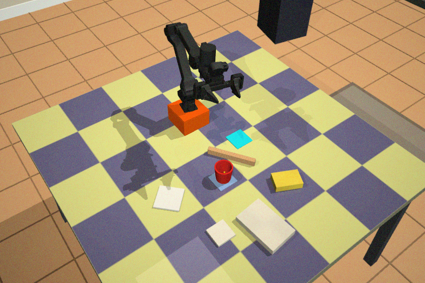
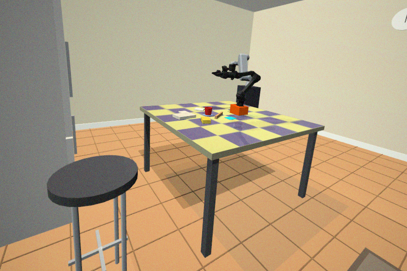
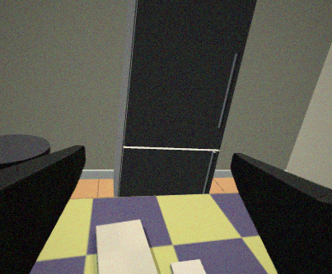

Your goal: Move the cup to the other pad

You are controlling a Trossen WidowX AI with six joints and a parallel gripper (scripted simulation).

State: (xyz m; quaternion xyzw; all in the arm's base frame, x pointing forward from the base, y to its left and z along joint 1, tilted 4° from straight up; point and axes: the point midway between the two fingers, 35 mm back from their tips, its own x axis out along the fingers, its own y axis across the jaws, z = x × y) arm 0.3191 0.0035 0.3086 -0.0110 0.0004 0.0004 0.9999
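The red cup lies 20 mm ahead of my gripper tip, 20 mm to the right of it and 370 mm below it. The rest, counted from my gripper tip: light blue pad (20 mm ahead, 20 mm to the right, 410 mm below); cyan pad (150 mm behind, 140 mm to the left, 410 mm below); wooden bar (60 mm behind, 60 mm to the left, 400 mm below).
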